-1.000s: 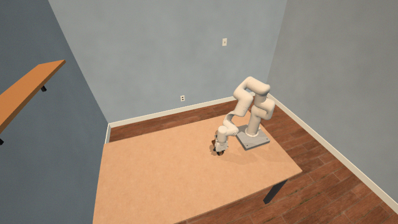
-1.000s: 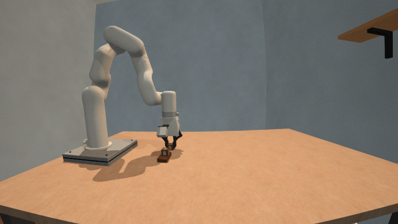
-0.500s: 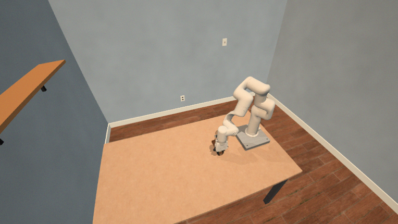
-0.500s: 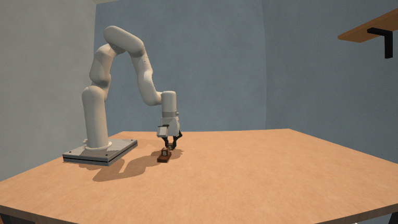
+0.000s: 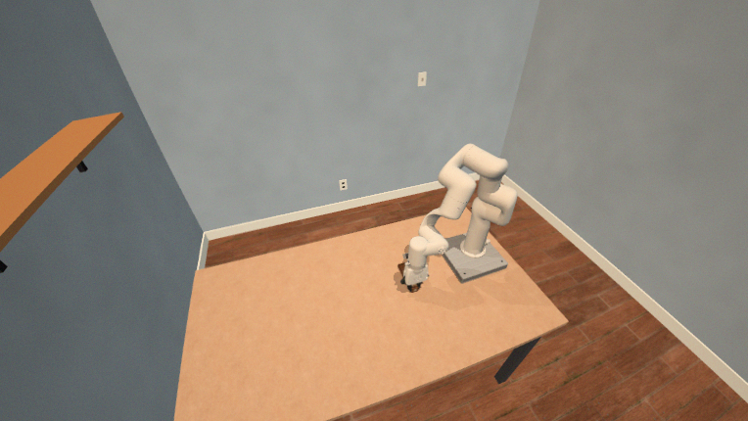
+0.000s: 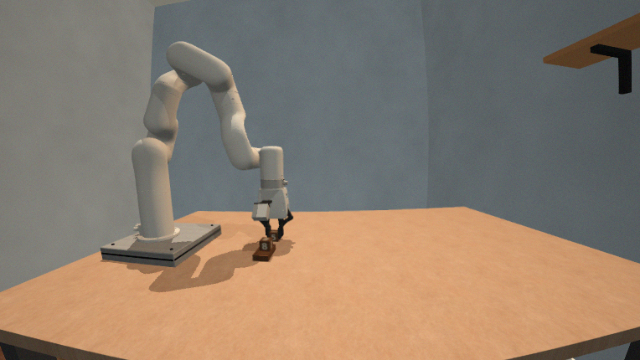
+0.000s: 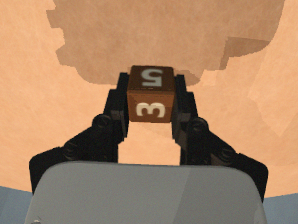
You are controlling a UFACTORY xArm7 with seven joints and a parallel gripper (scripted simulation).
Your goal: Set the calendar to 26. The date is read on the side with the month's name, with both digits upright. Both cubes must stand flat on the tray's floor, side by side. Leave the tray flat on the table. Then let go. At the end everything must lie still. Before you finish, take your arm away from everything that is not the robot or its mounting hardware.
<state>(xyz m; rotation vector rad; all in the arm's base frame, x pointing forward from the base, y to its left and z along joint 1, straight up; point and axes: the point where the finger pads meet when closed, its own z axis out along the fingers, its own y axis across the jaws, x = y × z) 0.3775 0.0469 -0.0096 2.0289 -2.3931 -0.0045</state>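
The brown cube is 9 cm to the right of my hand and 2 cm behind it. Also, from my hand: brown tray: 11 cm to the right, 2 cm below, 2 cm behind.
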